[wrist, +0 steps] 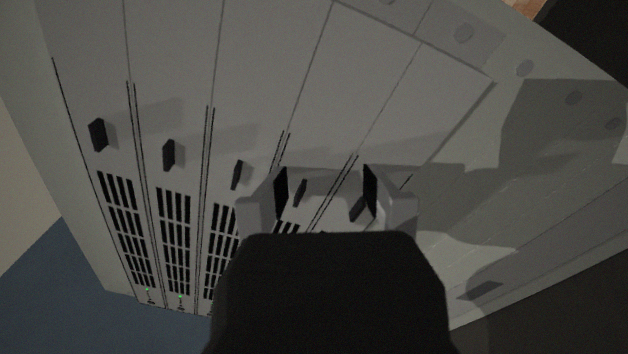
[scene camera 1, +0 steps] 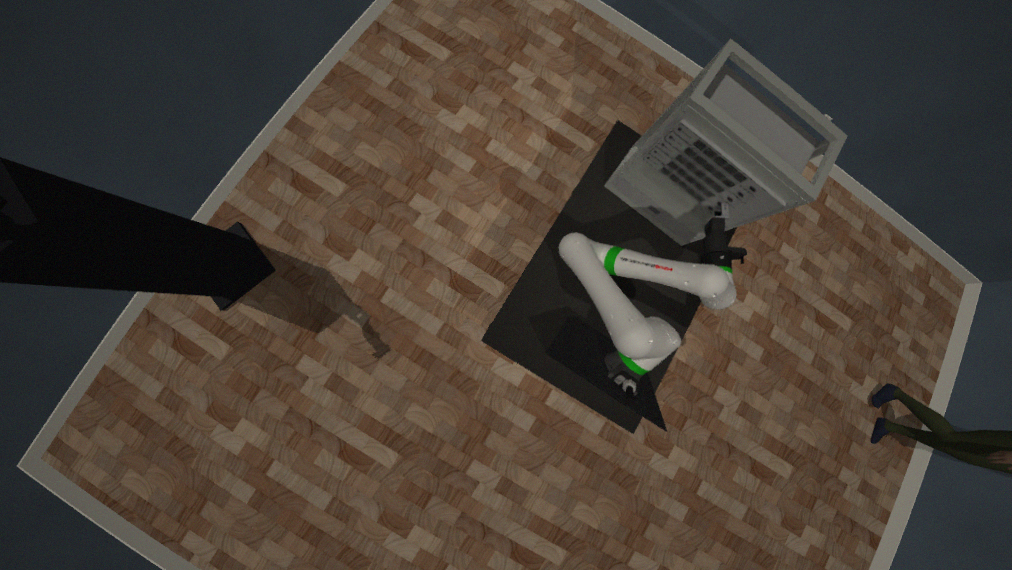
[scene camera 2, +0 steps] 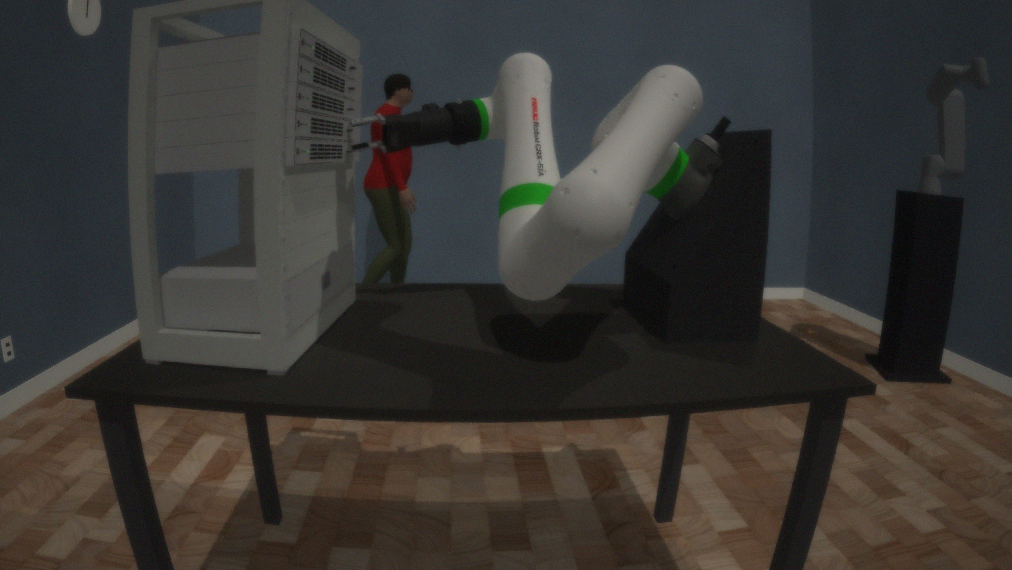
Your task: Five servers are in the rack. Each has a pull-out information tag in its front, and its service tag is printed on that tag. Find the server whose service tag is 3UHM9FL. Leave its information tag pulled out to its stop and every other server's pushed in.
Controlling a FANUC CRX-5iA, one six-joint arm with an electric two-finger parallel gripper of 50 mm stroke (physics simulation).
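Seen in the pictures: gripper, between the fingertips: (wrist: 325, 181) (scene camera 1: 720, 208) (scene camera 2: 351, 136); arm's base, origin of its link: (scene camera 1: 620, 370) (scene camera 2: 692, 192).
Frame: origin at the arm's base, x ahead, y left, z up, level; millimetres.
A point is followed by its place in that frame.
The grey rack (scene camera 1: 779, 87) {y 453, x 921, z 336 mm} (scene camera 2: 276, 212) {y 604, x 618, z -20 mm} (wrist: 50, 175) {y 338, x 683, z 325 mm} holds a stack of servers (scene camera 2: 322, 99) {y 433, x 641, z 165 mm} with dark vents. Their information tags show as short black tabs in the wrist view: the leftmost tag (wrist: 98, 135) {y 245, x 682, z 248 mm}, second tag (wrist: 169, 155) {y 245, x 682, z 203 mm}, third tag (wrist: 237, 175) {y 242, x 680, z 159 mm}, fourth tag (wrist: 300, 193) {y 242, x 680, z 116 mm} and fifth tag (wrist: 357, 209) {y 244, x 681, z 73 mm}. None stands out far. No service tag text is legible. My gripper (scene camera 1: 720, 208) {y 230, x 687, z 104 mm} (scene camera 2: 359, 135) {y 230, x 687, z 104 mm} (wrist: 325, 181) {y 230, x 687, z 104 mm} is open and empty at the lower servers' fronts. The fourth tag shows between the fingers; the fifth appears beside the right finger, partly covered by it.
The rack stands on a dark table (scene camera 1: 524, 318) {y 354, x -125, z -276 mm} (scene camera 2: 460, 396) {y 578, x 333, z -276 mm}. A black block-shaped stand (scene camera 2: 722, 247) {y 197, x -55, z -91 mm} is at the table's other end. A person (scene camera 1: 948, 428) (scene camera 2: 388, 162) stands beyond the table. A second arm on a black pedestal (scene camera 2: 927, 283) is at the far right.
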